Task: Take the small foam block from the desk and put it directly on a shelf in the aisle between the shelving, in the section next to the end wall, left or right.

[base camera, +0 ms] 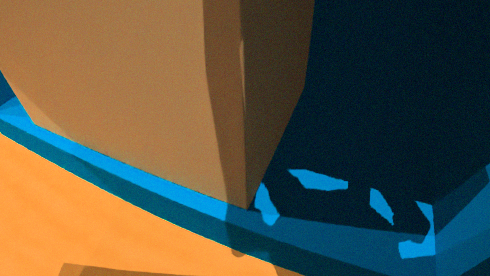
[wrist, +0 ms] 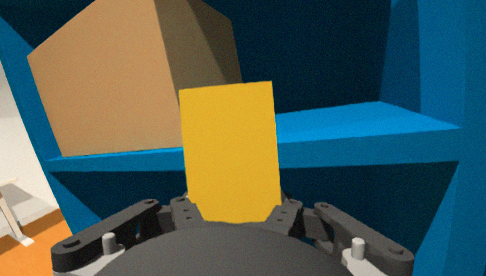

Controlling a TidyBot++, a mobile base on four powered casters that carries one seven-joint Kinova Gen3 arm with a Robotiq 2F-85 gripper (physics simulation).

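Places are measured from the arm's base along level axes (x right, y down, z ahead), in centimetres.
Pixels of known places: gripper, fingertip midpoint: [wrist: 237,196].
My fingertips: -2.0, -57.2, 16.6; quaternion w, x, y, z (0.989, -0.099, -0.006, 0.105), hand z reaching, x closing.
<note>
Behind a point stands the place of what it marks, as x, y, z.
The small foam block [wrist: 230,150] {-1.4, -62.4, 13.2} is yellow and stands upright between the fingers in the wrist view. My gripper [wrist: 237,196] {-2.0, -57.2, 16.6} is shut on it, near the bottom middle of that view. Behind the block is a blue shelf [wrist: 370,147] {12.0, -58.1, 19.5}, whose board runs across the wrist view. The block's top overlaps the view of the shelf's opening; how far it is from the shelf edge I cannot tell. The gripper and the block do not show in the base camera view. The desk cannot be made out.
A large brown box [wrist: 110,85] [base camera: 125,90] stands on the left part of a shelf. To its right, part of the shelf board shows before a dark recess. A blue upright [wrist: 445,75] {20.3, -64.1, 19.3} bounds the right side. Orange floor [base camera: 75,215] {-28.8, 39.7, 29.5} lies before the lowest blue edge.
</note>
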